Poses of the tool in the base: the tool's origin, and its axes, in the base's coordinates. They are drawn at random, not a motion.
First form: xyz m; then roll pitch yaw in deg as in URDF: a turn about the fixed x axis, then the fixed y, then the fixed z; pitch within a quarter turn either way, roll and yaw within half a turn.
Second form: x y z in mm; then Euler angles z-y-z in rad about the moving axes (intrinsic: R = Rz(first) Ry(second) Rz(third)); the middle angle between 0 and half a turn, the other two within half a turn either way. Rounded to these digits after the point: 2 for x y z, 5 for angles.
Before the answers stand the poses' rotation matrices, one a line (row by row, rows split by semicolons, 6 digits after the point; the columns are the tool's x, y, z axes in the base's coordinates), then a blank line. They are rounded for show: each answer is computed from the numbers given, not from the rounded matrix.
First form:
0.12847 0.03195 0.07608 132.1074 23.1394 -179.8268
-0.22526 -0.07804 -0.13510 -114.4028 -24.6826 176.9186
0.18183 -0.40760 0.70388 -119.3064 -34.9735 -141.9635
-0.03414 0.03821 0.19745 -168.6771 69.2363 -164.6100
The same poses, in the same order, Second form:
-0.919547 -0.293565 0.261251; -0.002780 0.669638 0.742682; -0.392970 0.682205 -0.616580
-0.907321 -0.357527 -0.221230; 0.048843 0.432994 -0.900073; 0.417591 -0.827461 -0.375402
-0.645388 -0.695280 0.316322; -0.504895 0.077542 -0.859691; 0.573198 -0.714544 -0.401088
-0.341802 -0.083219 0.936080; -0.094084 0.994097 0.054023; -0.935050 -0.069605 -0.347614

128.47 31.95 76.08 1.23255 2.23519 1.04819
-225.26 -78.04 -135.10 -1.81181 1.95563 -2.03817
181.83 -407.60 703.88 -1.21822 1.98350 -2.24687
-34.14 38.21 197.45 0.05765 1.92582 -0.07430

